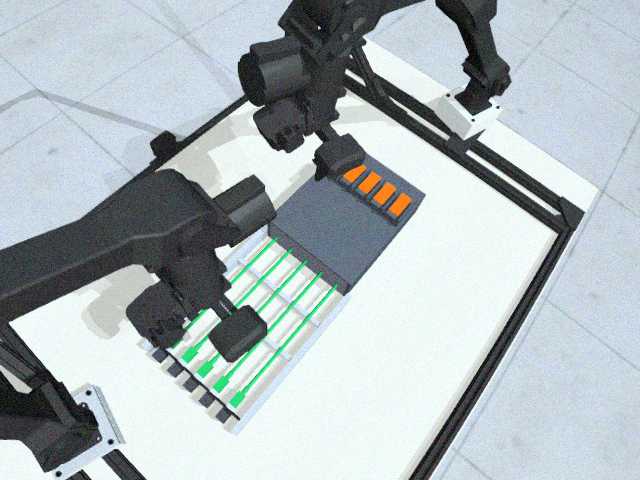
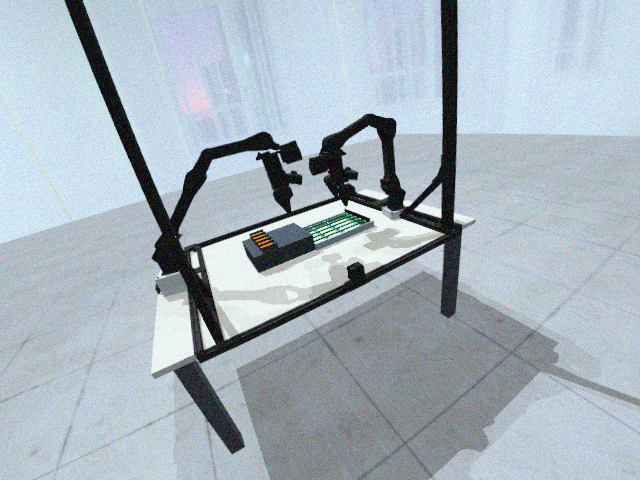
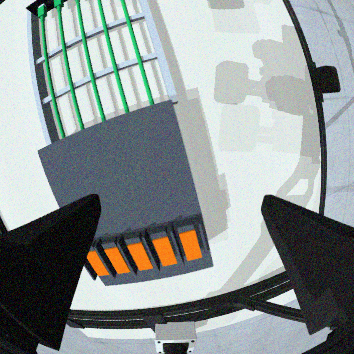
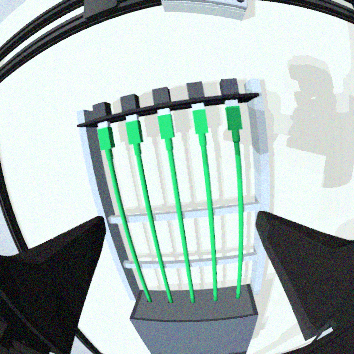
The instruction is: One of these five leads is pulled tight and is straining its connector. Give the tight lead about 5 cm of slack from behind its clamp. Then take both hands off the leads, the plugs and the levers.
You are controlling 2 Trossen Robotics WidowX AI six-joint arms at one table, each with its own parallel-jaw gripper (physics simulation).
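Where they show: left gripper, fingertip midpoint: (image 1: 301,159) (image 2: 288,210) (image 3: 184,203); right gripper, fingertip midpoint: (image 1: 215,320) (image 2: 341,202) (image 4: 182,222); left arm's base at its link origin: (image 1: 473,101) (image 2: 172,269) (image 3: 174,346); right arm's base at its link origin: (image 1: 74,432) (image 2: 395,207).
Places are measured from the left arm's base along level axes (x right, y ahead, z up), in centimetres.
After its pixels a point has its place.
Observation:
Five green leads (image 1: 302,310) {z -5.5, x -18.0, y 56.7 cm} (image 3: 91,65) {z -5.1, x -12.9, y 59.8 cm} (image 4: 175,185) {z -5.0, x -16.0, y 69.2 cm} run side by side from plugs (image 4: 166,126) {z -4.6, x -17.7, y 75.2 cm} at a dark socket strip, across two pale crossbars, into a dark grey clamp box (image 1: 320,222) {z -1.0, x -7.2, y 46.1 cm} (image 2: 284,235) {z -1.0, x -7.9, y 43.1 cm} (image 3: 125,165) {z -1.0, x -6.9, y 46.2 cm} (image 4: 195,335) {z -1.0, x -9.1, y 46.7 cm}. All look nearly straight; I cannot tell which is tight. Orange levers (image 1: 384,193) (image 2: 261,239) {z 0.5, x -6.0, y 34.0 cm} (image 3: 140,256) {z 0.5, x -5.5, y 34.2 cm} stand in a row at the box's far end, looking alike. My left gripper (image 1: 302,162) {z 11.1, x -1.2, y 47.0 cm} (image 2: 287,209) {z 11.1, x -1.2, y 47.0 cm} (image 3: 183,203) {z 11.1, x -1.2, y 47.0 cm} is open and empty above the box near the levers. My right gripper (image 1: 199,343) (image 2: 344,202) {z 4.8, x -14.7, y 70.2 cm} (image 4: 182,222) {z 4.8, x -14.7, y 70.2 cm} is open and empty above the leads.
Pale side rails (image 4: 261,185) {z -5.0, x -6.7, y 70.8 cm} border the leads. A black frame (image 1: 491,361) {z -5.6, x -43.5, y 34.2 cm} runs around the white table (image 1: 439,310) {z -7.6, x -31.3, y 35.1 cm}, with a small black block (image 1: 165,146) {z -3.1, x 23.8, y 62.0 cm} (image 2: 355,271) {z -3.4, x 26.6, y 61.4 cm} (image 3: 327,79) {z -3.0, x 24.0, y 61.3 cm} on one edge. Upright posts (image 2: 449,118) {z 33.5, x 13.1, y 102.2 cm} rise at its sides.

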